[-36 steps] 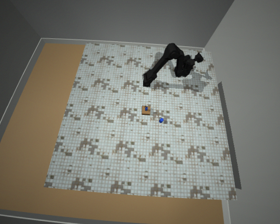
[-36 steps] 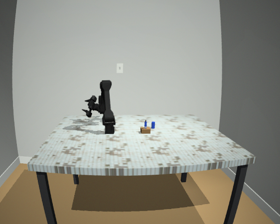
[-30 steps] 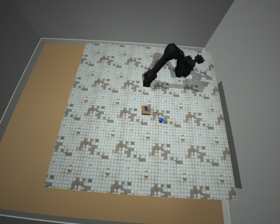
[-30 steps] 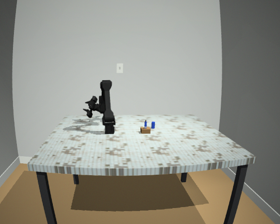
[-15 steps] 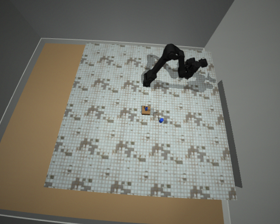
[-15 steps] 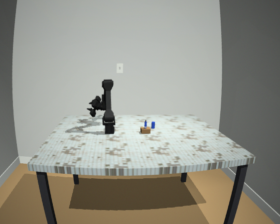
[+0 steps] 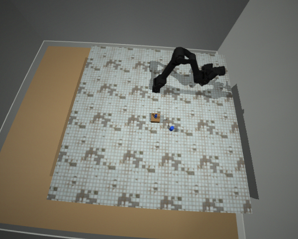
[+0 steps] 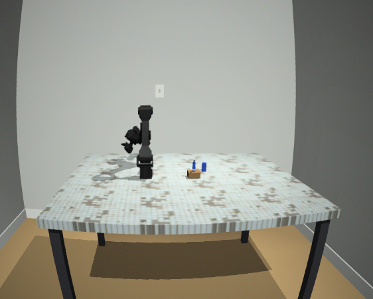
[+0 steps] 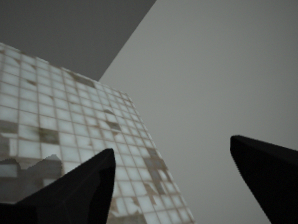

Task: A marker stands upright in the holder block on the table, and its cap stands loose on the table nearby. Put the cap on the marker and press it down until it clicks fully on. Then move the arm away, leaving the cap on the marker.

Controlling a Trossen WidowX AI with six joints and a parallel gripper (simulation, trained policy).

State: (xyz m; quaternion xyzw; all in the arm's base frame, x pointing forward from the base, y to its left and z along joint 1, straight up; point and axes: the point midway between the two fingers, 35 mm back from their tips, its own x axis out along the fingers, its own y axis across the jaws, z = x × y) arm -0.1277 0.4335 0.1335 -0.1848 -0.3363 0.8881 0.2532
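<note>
The blue cap lies 49 cm ahead of my gripper tip, 33 cm to the right of it and 10 cm below it. The rest, counted from my gripper tip: holder block (42 cm ahead, 45 cm to the right, 11 cm below).
</note>
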